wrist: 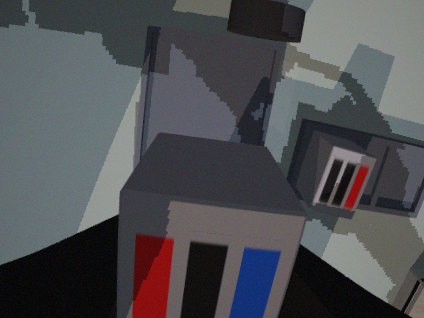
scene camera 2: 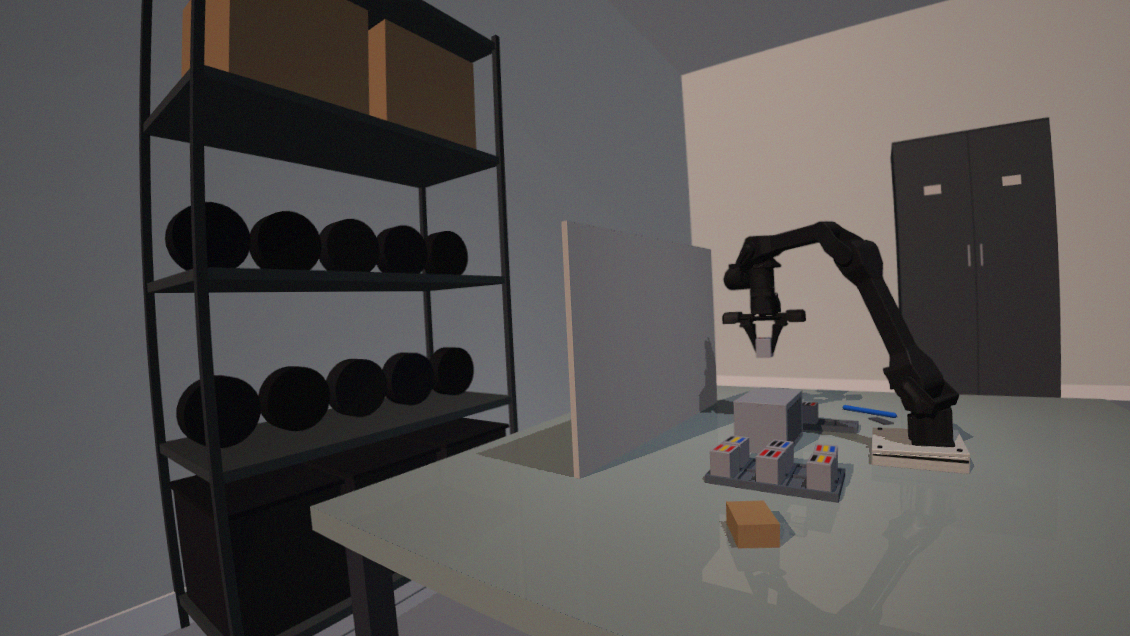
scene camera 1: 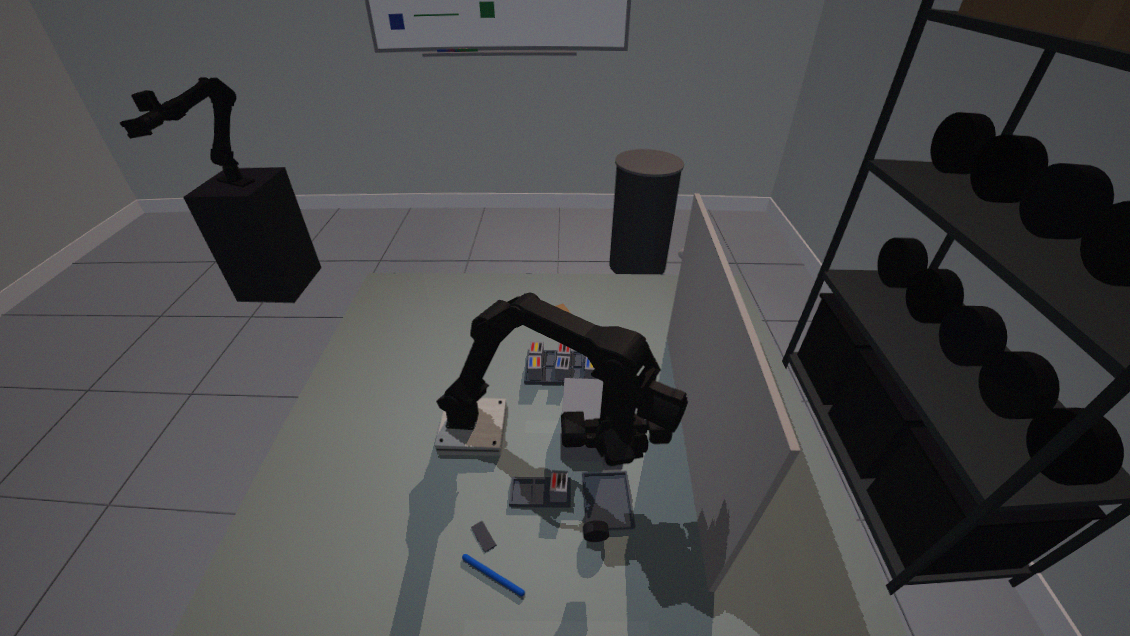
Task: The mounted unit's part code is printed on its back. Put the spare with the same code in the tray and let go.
Observation:
In view: my gripper point(scene camera 1: 611, 454), a cardboard box point(scene camera 2: 752, 524), a dark tray point(scene camera 1: 607, 497), a grey mounted unit point(scene camera 1: 580, 395), an upright partition panel point(scene camera 2: 639, 311) and a low grey holder point(scene camera 1: 525, 491).
My gripper shows as well in the wrist view point(wrist: 201, 230) and in scene camera 2 point(scene camera 2: 764, 352). The dark tray shows as well in the wrist view point(wrist: 208, 86). The wrist view misses the cardboard box: it is out of frame.

